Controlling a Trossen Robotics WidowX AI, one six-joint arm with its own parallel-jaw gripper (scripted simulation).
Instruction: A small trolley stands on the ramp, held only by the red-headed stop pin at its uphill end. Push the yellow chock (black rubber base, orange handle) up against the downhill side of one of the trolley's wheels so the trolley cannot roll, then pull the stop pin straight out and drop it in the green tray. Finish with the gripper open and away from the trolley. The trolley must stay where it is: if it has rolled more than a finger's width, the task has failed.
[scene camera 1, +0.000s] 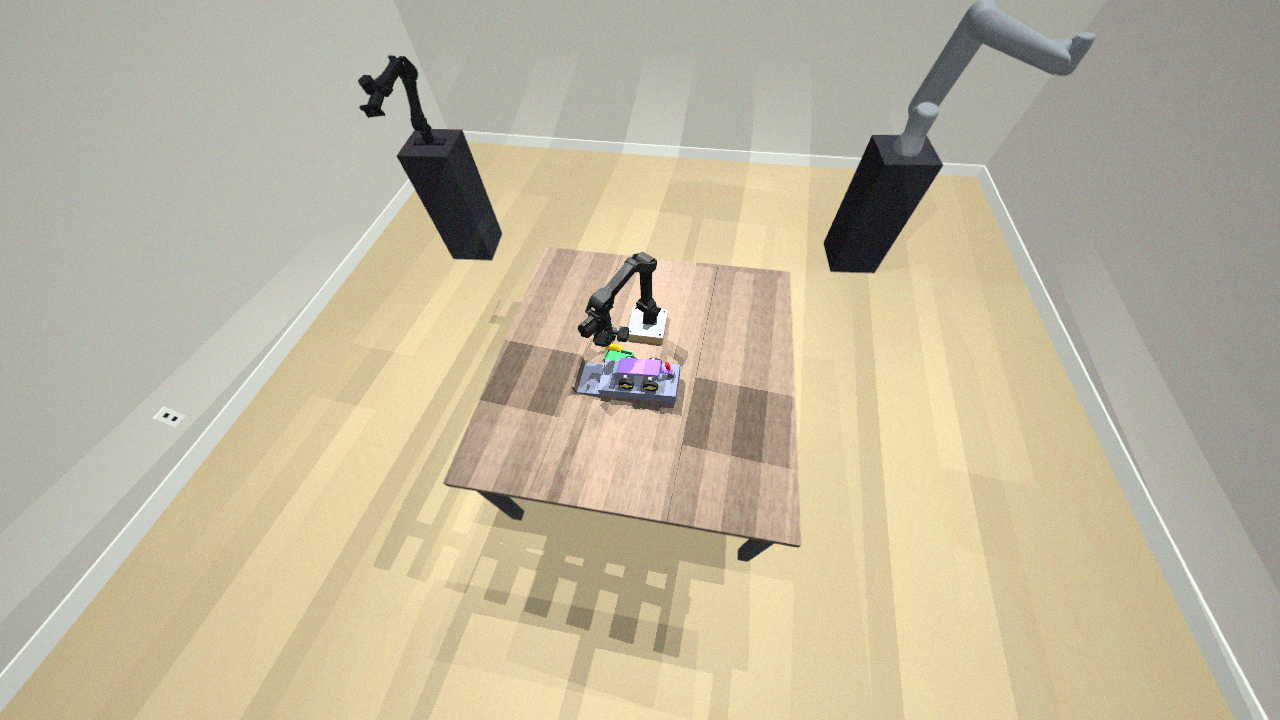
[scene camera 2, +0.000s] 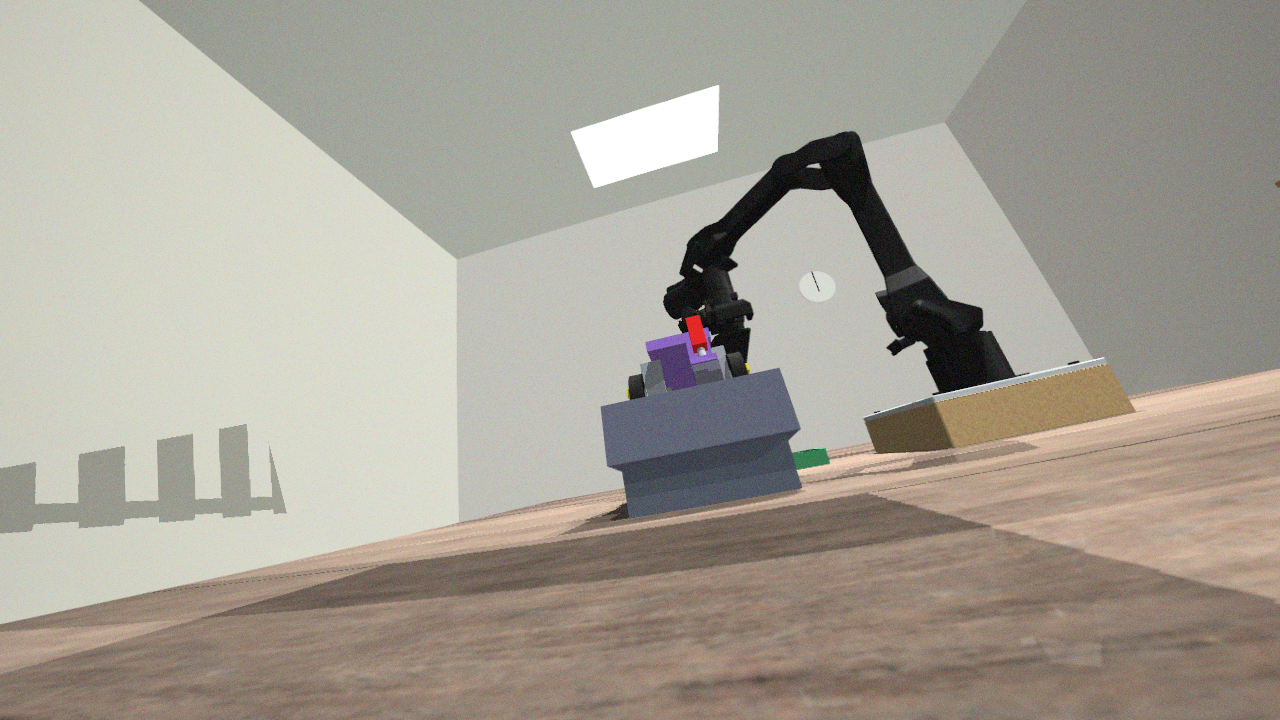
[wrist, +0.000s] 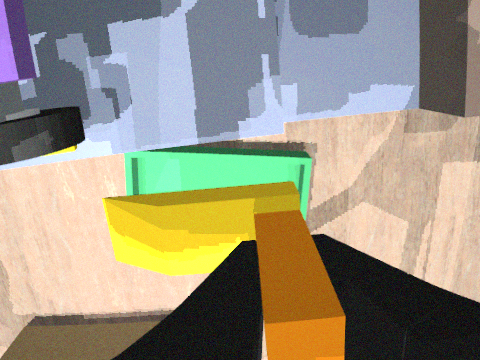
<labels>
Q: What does the gripper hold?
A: A yellow chock.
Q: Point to a purple-topped trolley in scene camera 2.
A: At 672, 357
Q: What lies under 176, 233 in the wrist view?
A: A yellow chock.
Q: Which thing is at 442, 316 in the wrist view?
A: The gripper.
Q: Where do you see a purple-topped trolley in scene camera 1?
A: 651, 367
</labels>
